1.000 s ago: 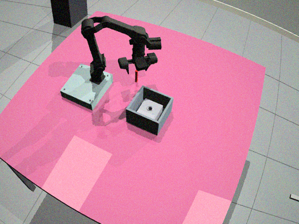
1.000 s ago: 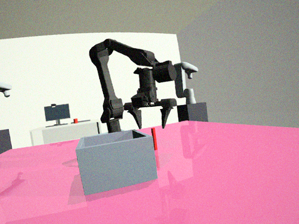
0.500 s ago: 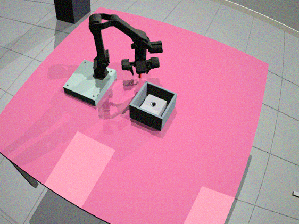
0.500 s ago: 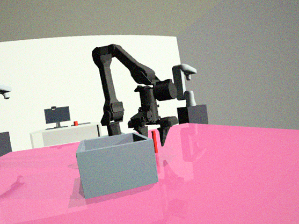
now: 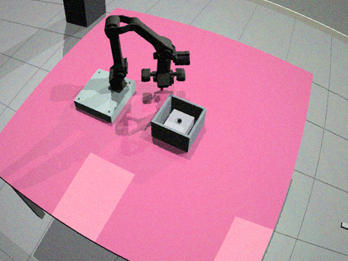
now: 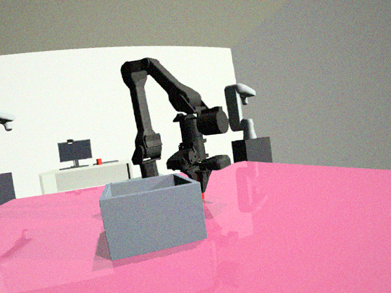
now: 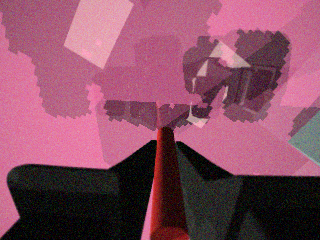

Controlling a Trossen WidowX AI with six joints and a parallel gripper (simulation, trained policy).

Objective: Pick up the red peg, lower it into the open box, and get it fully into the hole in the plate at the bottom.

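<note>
My gripper tip is 160 mm short of the grey box, 160 mm to the left of it and 10 mm below it. The rest, counted from my gripper tip: red peg 20 mm above.
</note>
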